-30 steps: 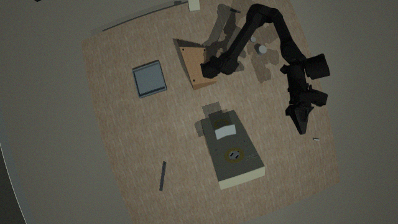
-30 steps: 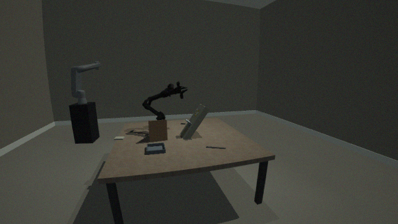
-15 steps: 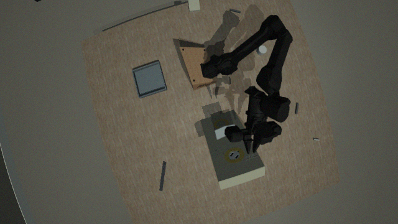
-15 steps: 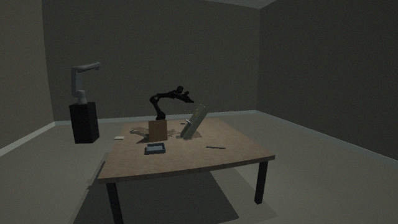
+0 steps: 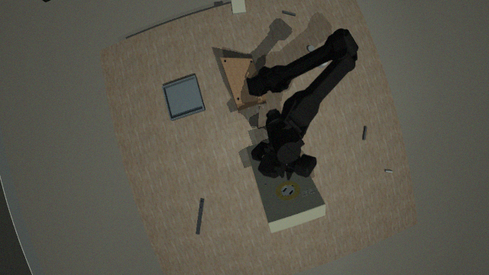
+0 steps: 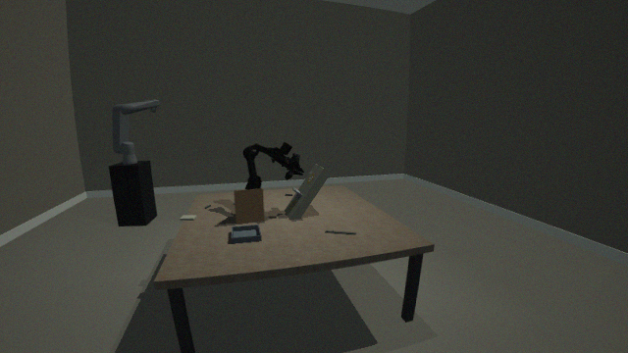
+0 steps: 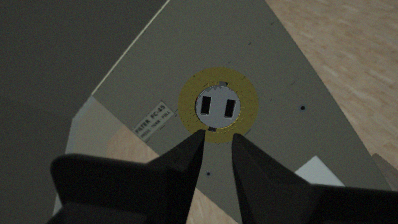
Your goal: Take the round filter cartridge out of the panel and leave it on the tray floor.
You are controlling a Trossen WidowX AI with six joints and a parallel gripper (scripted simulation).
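Now: the round grey filter cartridge 6 cm ahead of my gripper tip, 1 cm to the left of it and 4 cm below it. Also, from my gripper tip: sloped service panel: 2 cm ahead, 12 cm below; then grey tray: 35 cm behind, 32 cm to the right, 26 cm below.
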